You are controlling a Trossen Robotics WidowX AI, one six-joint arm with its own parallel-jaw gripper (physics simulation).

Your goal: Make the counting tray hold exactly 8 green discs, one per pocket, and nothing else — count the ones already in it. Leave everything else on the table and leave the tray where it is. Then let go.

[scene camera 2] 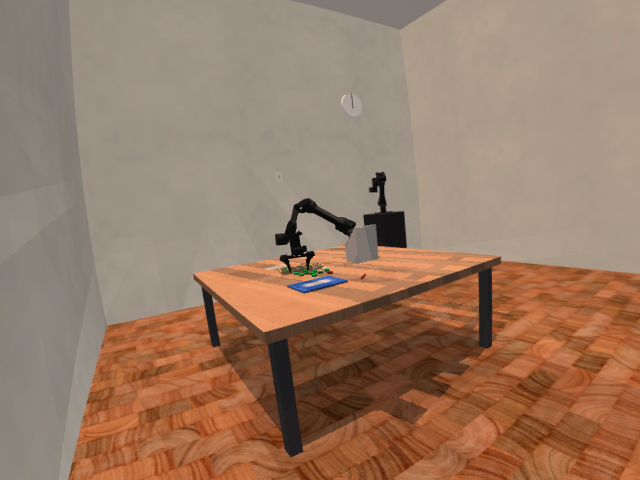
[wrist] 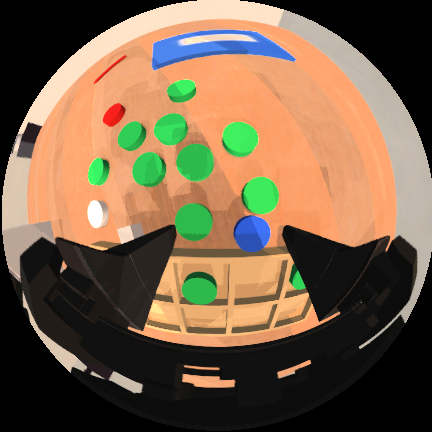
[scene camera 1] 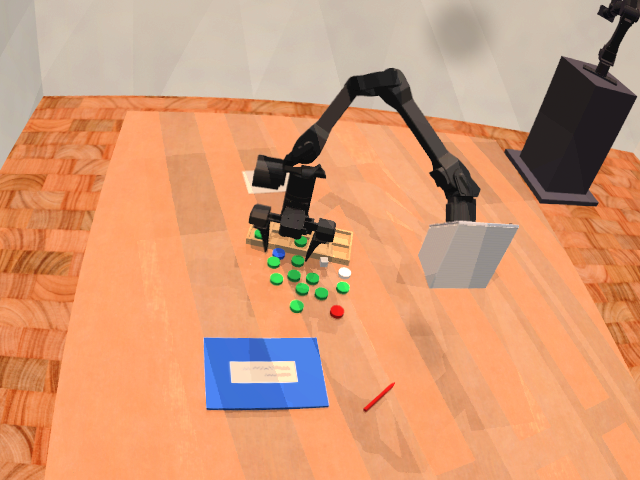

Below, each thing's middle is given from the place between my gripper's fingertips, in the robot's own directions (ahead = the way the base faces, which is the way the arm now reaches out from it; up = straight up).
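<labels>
The blue disc (wrist: 251,233) is 2 cm ahead of my hand and 1 cm to the right of my hand. I see the wooden counting tray (scene camera 1: 339,251) as well, and it is 6 cm to the right of my hand and 4 cm behind my hand.
</labels>
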